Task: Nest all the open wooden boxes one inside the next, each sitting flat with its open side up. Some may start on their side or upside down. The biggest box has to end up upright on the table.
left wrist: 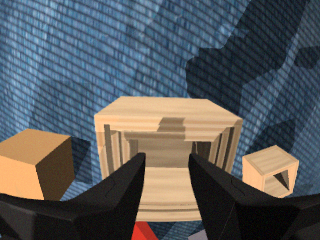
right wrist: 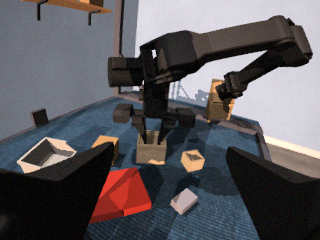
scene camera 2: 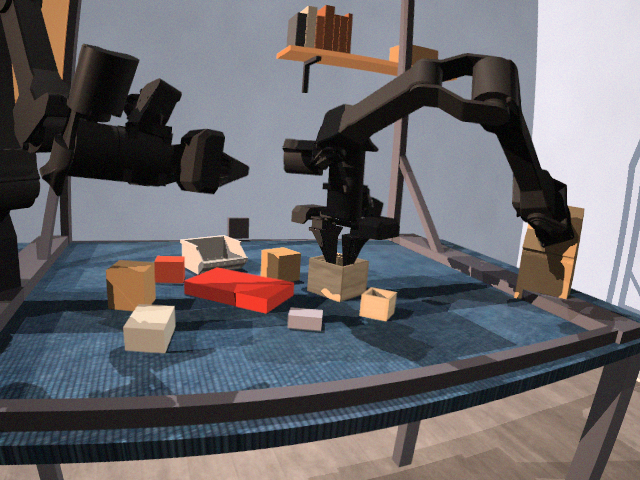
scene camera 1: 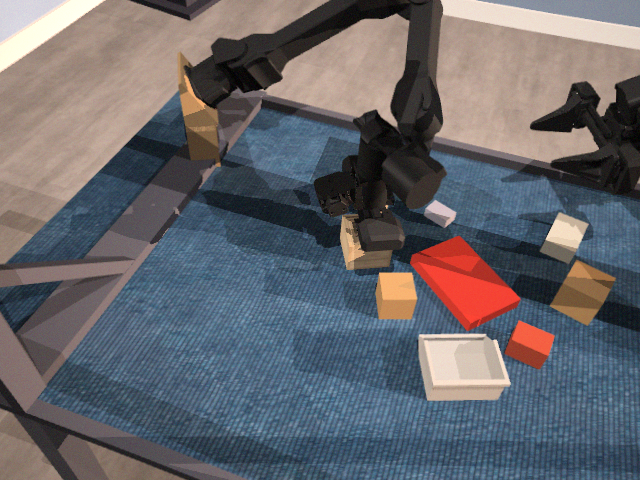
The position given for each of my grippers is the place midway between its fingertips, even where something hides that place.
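Note:
Scene camera 1 shows a flat red block (scene camera 1: pixel 472 291), a red cube (scene camera 1: pixel 530 345) and a beige block (scene camera 1: pixel 562 241). Scene camera 2 shows my left gripper (scene camera 2: pixel 339 271), my right gripper (scene camera 2: pixel 227 170), the flat red block (scene camera 2: pixel 262 294), the red cube (scene camera 2: pixel 168 269) and the beige block (scene camera 2: pixel 150 327). In the left wrist view the red cube is out of frame. The right wrist view shows the flat red block (right wrist: pixel 124 193). The right wrist view does not show the red cube, hidden by my right gripper.

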